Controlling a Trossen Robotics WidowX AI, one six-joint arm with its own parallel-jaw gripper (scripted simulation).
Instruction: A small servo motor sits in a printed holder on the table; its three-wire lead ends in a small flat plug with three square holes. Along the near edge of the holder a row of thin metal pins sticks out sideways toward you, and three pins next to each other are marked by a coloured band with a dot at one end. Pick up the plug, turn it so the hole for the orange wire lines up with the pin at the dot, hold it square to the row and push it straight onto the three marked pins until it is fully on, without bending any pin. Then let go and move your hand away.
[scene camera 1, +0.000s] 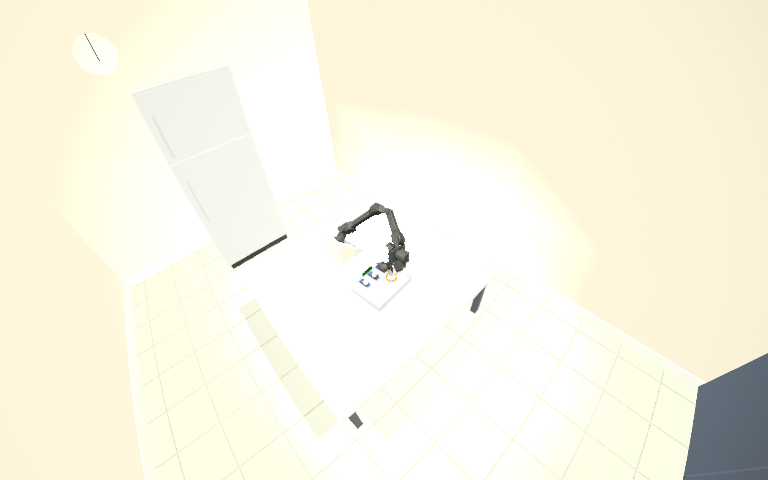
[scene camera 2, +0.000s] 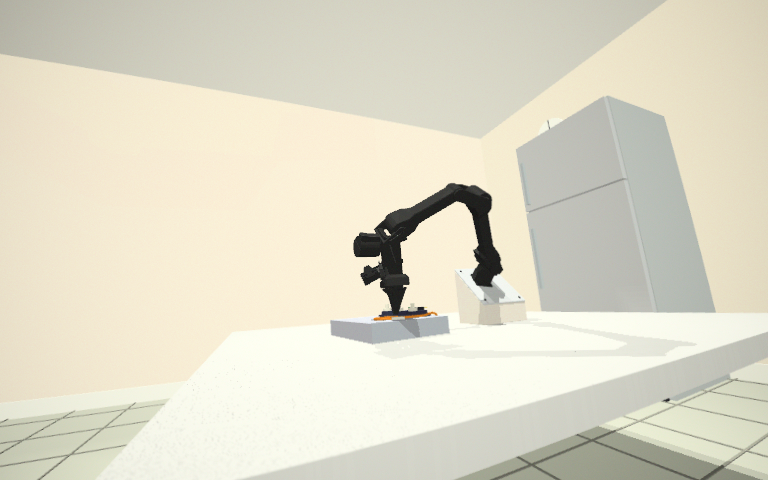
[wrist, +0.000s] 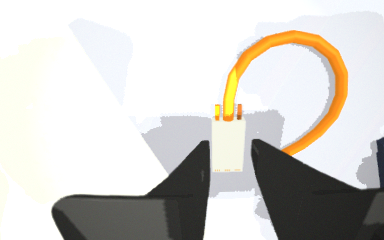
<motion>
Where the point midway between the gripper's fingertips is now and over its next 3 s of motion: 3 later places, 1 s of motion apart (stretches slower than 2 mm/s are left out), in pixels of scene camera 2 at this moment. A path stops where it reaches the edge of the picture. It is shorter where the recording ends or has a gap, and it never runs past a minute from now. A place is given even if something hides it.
My gripper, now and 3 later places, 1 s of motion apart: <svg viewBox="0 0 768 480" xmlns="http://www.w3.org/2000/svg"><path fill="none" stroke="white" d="M395 314L393 303L397 294L411 292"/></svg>
</motion>
